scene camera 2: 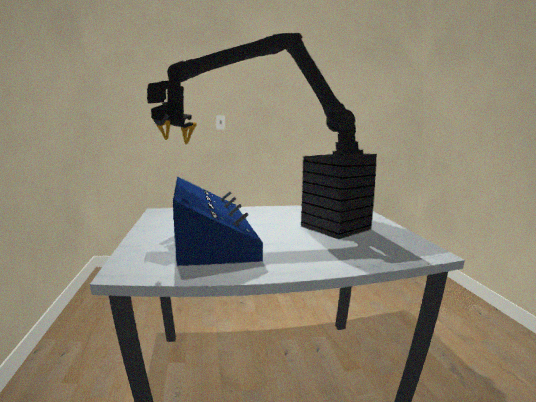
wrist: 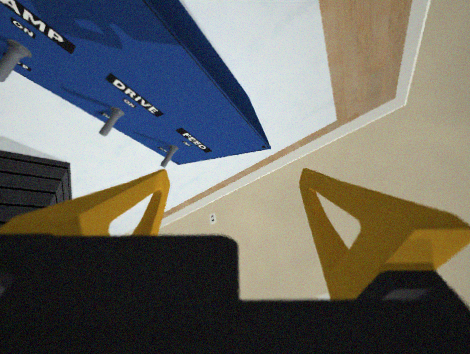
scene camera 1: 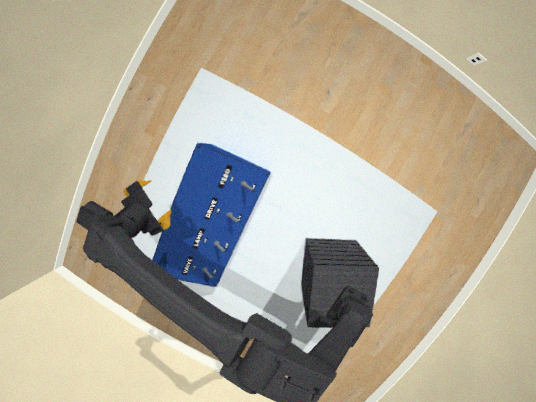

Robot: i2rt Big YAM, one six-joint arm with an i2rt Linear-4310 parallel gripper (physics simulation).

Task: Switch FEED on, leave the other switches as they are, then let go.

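Places are measured from the arm's base along level axes (x ahead, y left, z up), in metres.
Pixels of known places: gripper, between the fingertips: [scene camera 2: 176,141] [wrist: 234,176] [scene camera 1: 159,196]; arm's base, origin of its link: [scene camera 2: 347,154] [scene camera 1: 346,306].
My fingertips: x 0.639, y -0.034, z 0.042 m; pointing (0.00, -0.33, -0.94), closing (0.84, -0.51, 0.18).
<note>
Ahead of a thing's pixels: the offset from my fingertips to its middle. Level surfaces: height alone.
The blue sloped switch panel @[0.271 m down, 0.113 m back, 0.081 m left] [scene camera 1: 192,185] [scene camera 2: 215,245] [wrist: 165,75] has four labelled levers: FEED, DRIVE, LAMP and VALVE. The FEED lever @[0.222 m down, 0.190 m back, 0.106 m right] [scene camera 1: 247,186] [scene camera 2: 227,196] [wrist: 169,156] is at one end, leaning toward the panel's low edge, its OFF side. The DRIVE lever @[0.222 m down, 0.199 m back, 0.014 m left] [scene camera 1: 233,217] [wrist: 111,121], LAMP lever @[0.222 m down, 0.209 m back, 0.134 m left] [scene camera 1: 220,246] [wrist: 10,60] and VALVE lever @[0.222 m down, 0.218 m back, 0.253 m left] [scene camera 1: 208,273] [scene camera 2: 241,218] appear to lean the same way. My gripper [scene camera 1: 156,201] [scene camera 2: 176,140] [wrist: 234,176] is open and empty, pointing down, well above the panel's tall side and apart from all levers.
The panel stands on a white table @[0.336 m down] [scene camera 1: 320,165] [scene camera 2: 285,280]. The arm rises from a black ribbed block [scene camera 1: 340,252] [scene camera 2: 337,195] on the table, off the panel's low side. The block partly shows in the wrist view [wrist: 30,185]. A wall socket [scene camera 1: 476,59] [scene camera 2: 220,122] [wrist: 213,218] is beyond.
</note>
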